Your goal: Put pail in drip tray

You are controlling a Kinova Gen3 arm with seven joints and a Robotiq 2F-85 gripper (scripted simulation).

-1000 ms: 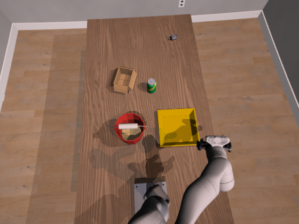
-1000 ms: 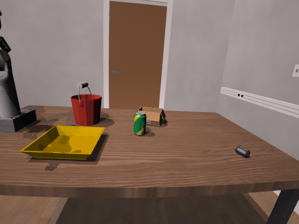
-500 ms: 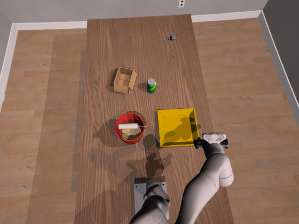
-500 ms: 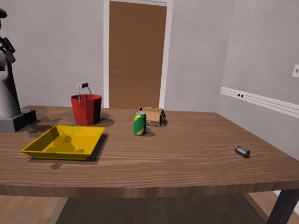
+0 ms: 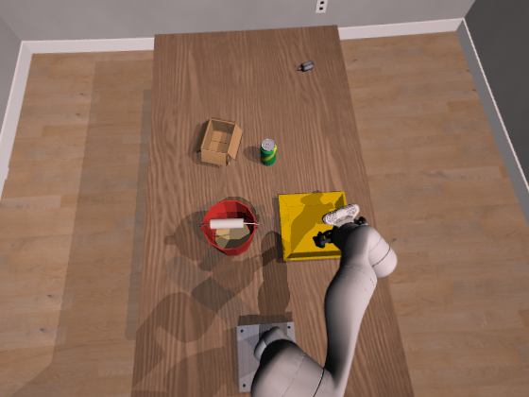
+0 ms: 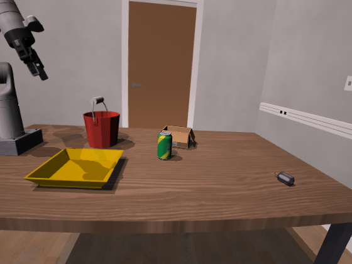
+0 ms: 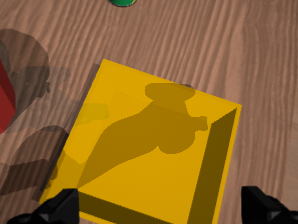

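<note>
The pail handle is 32 cm to the left of my hand, 14 cm below it and 7 cm ahead of it. The rest, counted from my hand: yellow drip tray: 34 cm below, 11 cm ahead, 1 cm to the left; then cardboard box: 49 cm ahead, 37 cm to the left, 30 cm below; then red pail: 32 cm to the left, 21 cm below, 8 cm ahead.
</note>
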